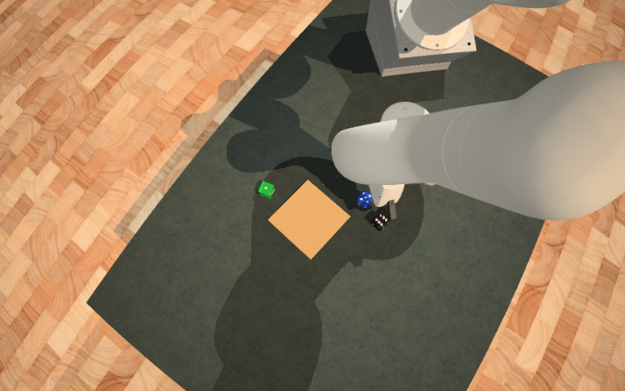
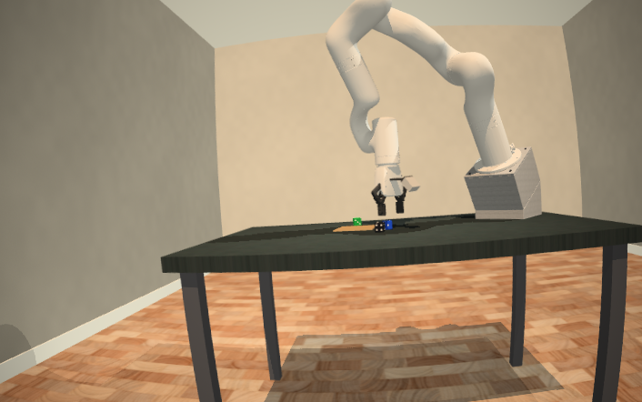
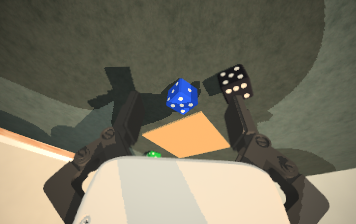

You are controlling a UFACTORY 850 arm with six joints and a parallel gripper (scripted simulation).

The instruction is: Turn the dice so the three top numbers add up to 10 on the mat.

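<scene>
The blue die lies 5 cm below my hand, 2 cm to the right of it and 2 cm ahead of it. From my hand the other things lie so: green die: 21 cm to the right, 16 cm ahead, 5 cm below; black die: 5 cm to the left, 5 cm below, 4 cm ahead; orange mat: 14 cm ahead, 9 cm to the right, 6 cm below.
</scene>
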